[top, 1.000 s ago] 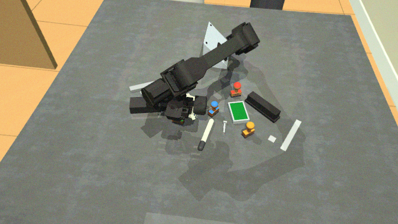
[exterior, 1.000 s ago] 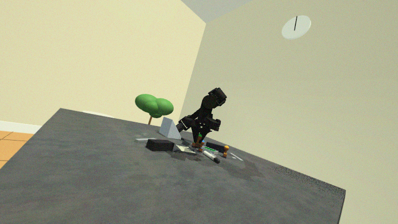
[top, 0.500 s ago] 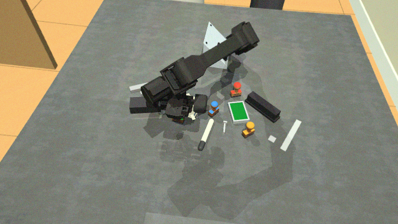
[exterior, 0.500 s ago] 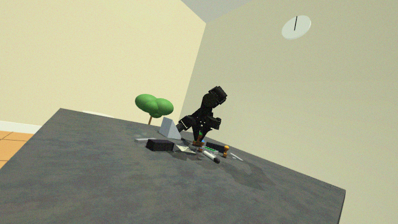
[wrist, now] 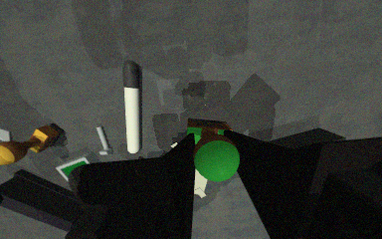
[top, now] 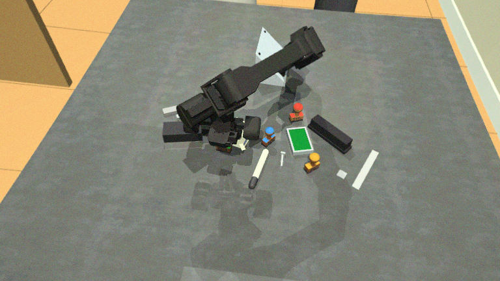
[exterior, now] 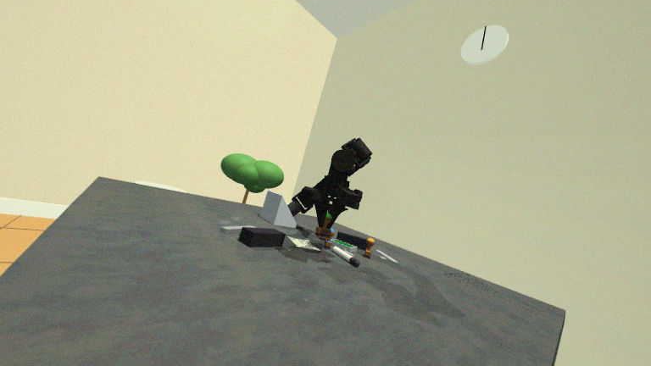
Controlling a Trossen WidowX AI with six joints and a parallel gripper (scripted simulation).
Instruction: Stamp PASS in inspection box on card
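My gripper tip is now 11 cm past the green ink pad, 20 cm to the right of it and 7 cm above it. Round my gripper tip: cream card: 11 cm behind, 2 cm to the left, 8 cm below; white marker: 3 cm ahead, 10 cm to the left, 7 cm below; green-knobbed stamp: right at my gripper tip.
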